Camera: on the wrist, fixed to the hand. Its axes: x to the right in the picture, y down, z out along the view.
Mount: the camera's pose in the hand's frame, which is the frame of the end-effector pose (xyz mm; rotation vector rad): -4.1 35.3 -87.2 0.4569 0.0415 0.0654
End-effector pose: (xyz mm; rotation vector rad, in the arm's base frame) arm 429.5 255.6 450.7 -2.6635 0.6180 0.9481
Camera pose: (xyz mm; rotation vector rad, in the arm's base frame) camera 457.4 194.1 516.4 -2.2712 0.8232 0.6693
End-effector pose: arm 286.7 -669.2 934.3 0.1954 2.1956 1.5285
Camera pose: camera 246.9 -731.8 992.3 0.3833 2.5663 1.0462
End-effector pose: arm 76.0 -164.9 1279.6 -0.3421 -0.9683 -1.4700
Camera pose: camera 138.7 -220.7 1236.9 -0.0095 -1.2120 -1.1505
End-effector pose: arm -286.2 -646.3 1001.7 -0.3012 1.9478 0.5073
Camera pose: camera -369.6 -657.0 1044.2 0.0443 2.0543 0.0876
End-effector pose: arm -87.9 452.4 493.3 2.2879 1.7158 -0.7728
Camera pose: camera -29.9 475.9 563.7 -2.3571 -1.4254 1.0843
